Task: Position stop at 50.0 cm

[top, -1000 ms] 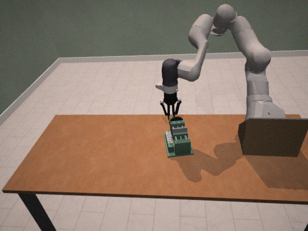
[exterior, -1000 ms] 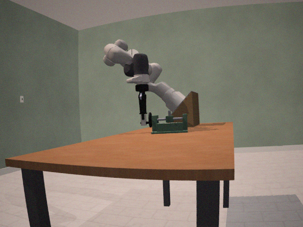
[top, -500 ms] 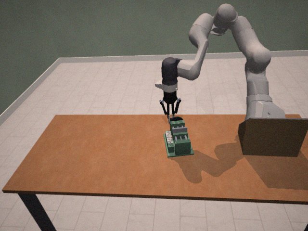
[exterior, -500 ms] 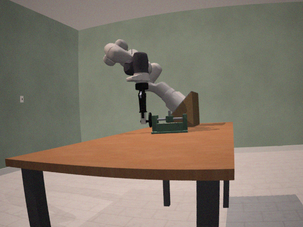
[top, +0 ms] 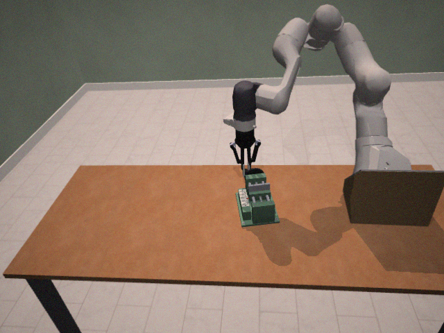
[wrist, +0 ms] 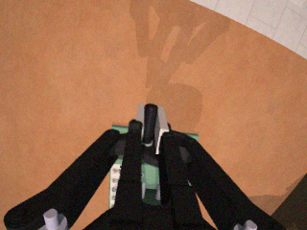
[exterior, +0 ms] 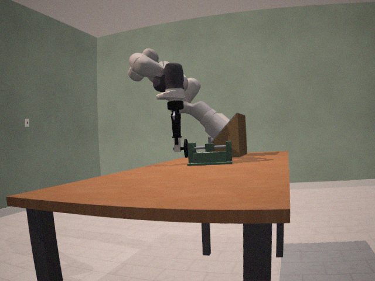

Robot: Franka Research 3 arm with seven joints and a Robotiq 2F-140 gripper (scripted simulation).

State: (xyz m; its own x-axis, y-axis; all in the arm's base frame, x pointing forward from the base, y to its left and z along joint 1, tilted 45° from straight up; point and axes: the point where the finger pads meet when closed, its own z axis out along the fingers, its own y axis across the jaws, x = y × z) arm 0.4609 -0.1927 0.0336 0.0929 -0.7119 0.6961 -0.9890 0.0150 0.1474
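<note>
The sliding stop block lies 15 cm to the left of my hand and 3 cm behind it. From my hand the other things lie so: black handwheel (2 cm to the left, 2 cm below, 1 cm behind).
</note>
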